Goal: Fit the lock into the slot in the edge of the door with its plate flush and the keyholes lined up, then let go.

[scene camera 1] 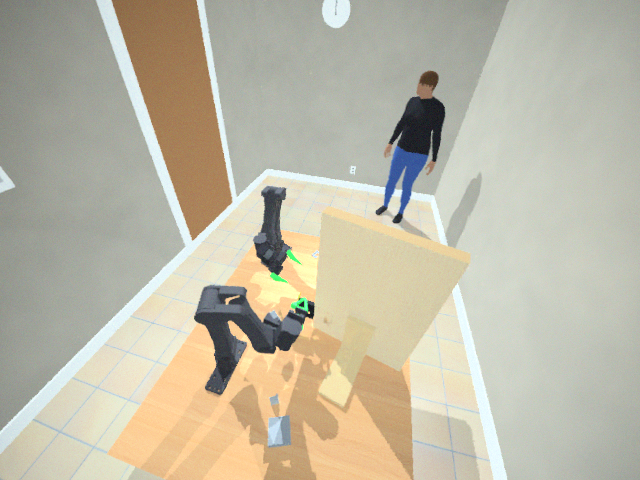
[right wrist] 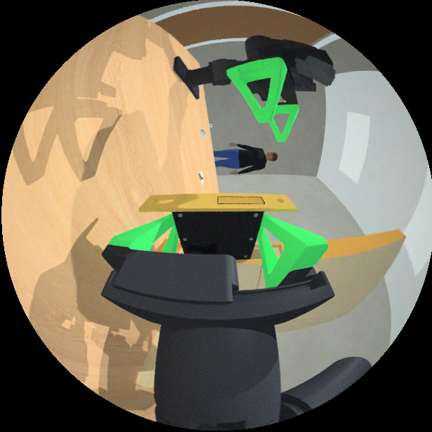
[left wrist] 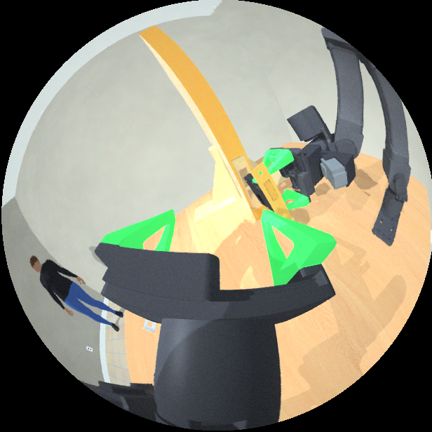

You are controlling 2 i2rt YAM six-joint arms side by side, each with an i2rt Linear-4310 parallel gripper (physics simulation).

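Frame: origin at the left arm's base, x ahead, y left, z up, level; millimetres.
Seen in the pictures: left gripper, fingertip midpoint: [scene camera 1: 294,273]; right gripper, fingertip midpoint: [scene camera 1: 303,305]; right arm's base, link origin: [scene camera 1: 227,364].
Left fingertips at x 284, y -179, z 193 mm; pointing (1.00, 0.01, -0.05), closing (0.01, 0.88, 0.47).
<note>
Pixels of each thing's top centre, then the offset from my left fingertips to it. "spot": a spot on its surface instead. Level surfaces: height alone.
- door, top centre: [scene camera 1: 391,231] dx +342, dy -25, dz +407 mm
- wooden surface, surface height: dz -193 mm
- pale slanted support, surface spot: [scene camera 1: 347,356] spot: dx +349, dy -120, dz -112 mm
- grey-blue block, top centre: [scene camera 1: 279,429] dx +288, dy -427, dz -157 mm
The lock, a black case with a brass plate [left wrist: 270,188] [right wrist: 240,201], is between the fingers of my right gripper [scene camera 1: 301,305] [left wrist: 264,198] [right wrist: 217,215], which is shut on its case. In the left wrist view the case's far end is close to the slot [left wrist: 241,165] in the orange edge of the door [scene camera 1: 387,289] [left wrist: 215,105] [right wrist: 350,280]; the plate stands out from that edge and is not flush. Whether the case's end is inside the slot I cannot tell. My left gripper [scene camera 1: 285,267] [left wrist: 218,214] is open and empty, away from the door's edge. The keyholes are not clearly visible.
The door stands upright on a wooden surface [scene camera 1: 175,413], with a pale slanted support [scene camera 1: 347,356] at its side. A grey-blue block [scene camera 1: 279,431] and a smaller one [scene camera 1: 274,399] lie near the front. A person [scene camera 1: 418,129] stands behind the door.
</note>
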